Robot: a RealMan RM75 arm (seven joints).
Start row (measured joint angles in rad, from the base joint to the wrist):
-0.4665 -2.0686 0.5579 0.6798 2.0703 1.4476 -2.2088
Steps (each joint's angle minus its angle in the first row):
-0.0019 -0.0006 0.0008 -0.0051 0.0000 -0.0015 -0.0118
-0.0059 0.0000 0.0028 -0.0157 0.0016 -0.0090 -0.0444
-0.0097 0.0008 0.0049 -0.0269 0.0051 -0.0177 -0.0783
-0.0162 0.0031 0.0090 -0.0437 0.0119 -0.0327 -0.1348
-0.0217 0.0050 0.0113 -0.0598 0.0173 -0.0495 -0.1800
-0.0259 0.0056 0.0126 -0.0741 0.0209 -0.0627 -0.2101
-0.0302 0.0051 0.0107 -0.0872 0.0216 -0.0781 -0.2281
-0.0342 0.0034 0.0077 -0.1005 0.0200 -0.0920 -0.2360
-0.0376 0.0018 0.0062 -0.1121 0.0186 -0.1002 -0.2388
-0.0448 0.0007 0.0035 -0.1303 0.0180 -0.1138 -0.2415
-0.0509 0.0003 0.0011 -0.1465 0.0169 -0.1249 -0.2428
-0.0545 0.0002 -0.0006 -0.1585 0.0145 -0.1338 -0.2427
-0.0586 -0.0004 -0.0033 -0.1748 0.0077 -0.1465 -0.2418
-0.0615 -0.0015 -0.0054 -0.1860 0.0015 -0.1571 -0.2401
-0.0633 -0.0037 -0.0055 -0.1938 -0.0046 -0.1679 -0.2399
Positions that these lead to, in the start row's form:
-0.4684 -2.0692 0.5587 0.6747 2.0703 1.4461 -2.2206
-0.4724 -2.0686 0.5607 0.6641 2.0719 1.4386 -2.2532
-0.4762 -2.0678 0.5628 0.6529 2.0754 1.4299 -2.2871
-0.4827 -2.0655 0.5669 0.6361 2.0822 1.4149 -2.3436
-0.4882 -2.0636 0.5692 0.6200 2.0876 1.3981 -2.3888
-0.4924 -2.0630 0.5705 0.6057 2.0912 1.3849 -2.4189
-0.4967 -2.0635 0.5686 0.5926 2.0919 1.3695 -2.4369
-0.5007 -2.0652 0.5656 0.5793 2.0903 1.3556 -2.4448
-0.5041 -2.0668 0.5641 0.5677 2.0889 1.3474 -2.4476
-0.5113 -2.0679 0.5614 0.5495 2.0883 1.3338 -2.4503
-0.5174 -2.0683 0.5590 0.5333 2.0872 1.3227 -2.4516
-0.5210 -2.0684 0.5573 0.5213 2.0848 1.3138 -2.4515
-0.5251 -2.0690 0.5546 0.5050 2.0780 1.3011 -2.4506
-0.5280 -2.0701 0.5525 0.4938 2.0718 1.2905 -2.4489
-0.5298 -2.0723 0.5524 0.4860 2.0657 1.2797 -2.4487

